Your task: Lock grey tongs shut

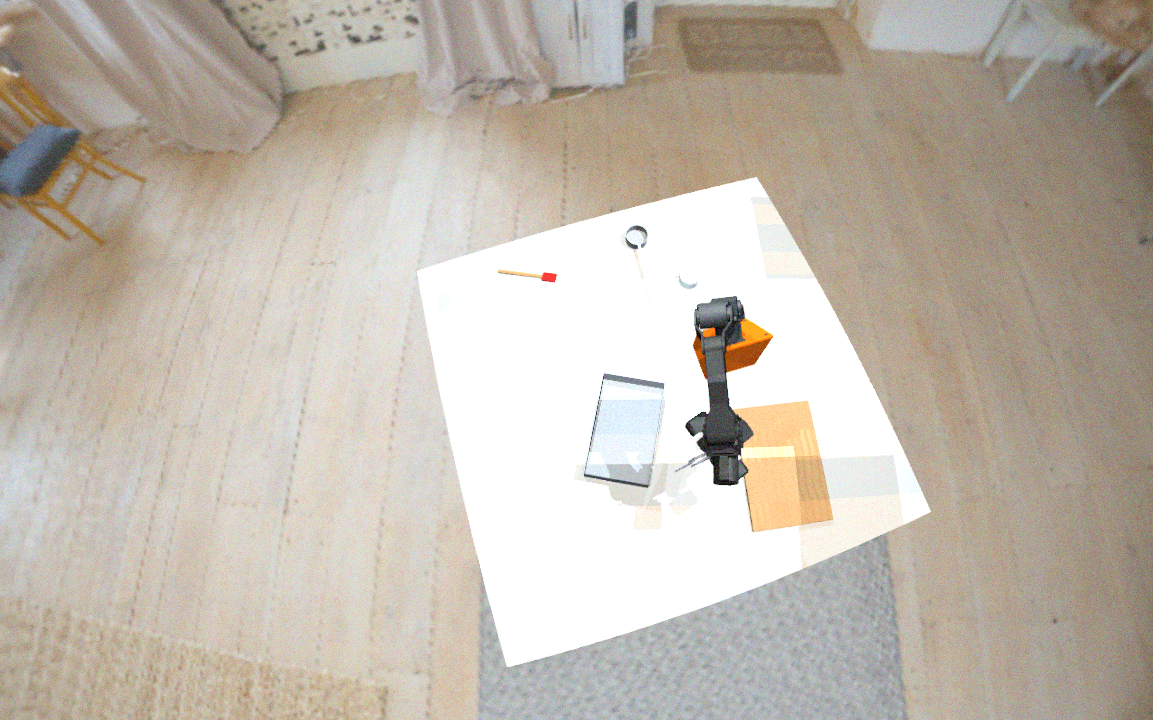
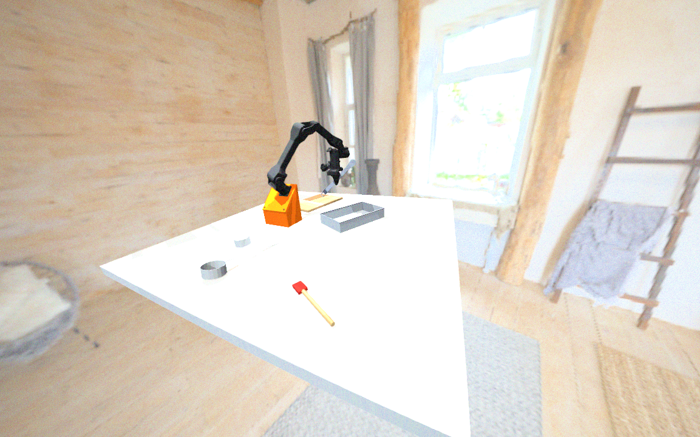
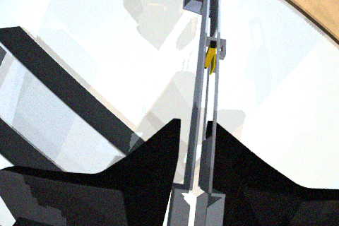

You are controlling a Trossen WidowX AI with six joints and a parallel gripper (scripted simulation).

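The yellow lock piece lies 40 mm behind my gripper tip, 10 mm to the right of it and 10 mm below it. The rest, counted from my gripper tip: roasting tin: 180 mm ahead, 160 mm to the right, 130 mm below; then wooden board: 230 mm behind, 150 mm below, 70 mm to the left.
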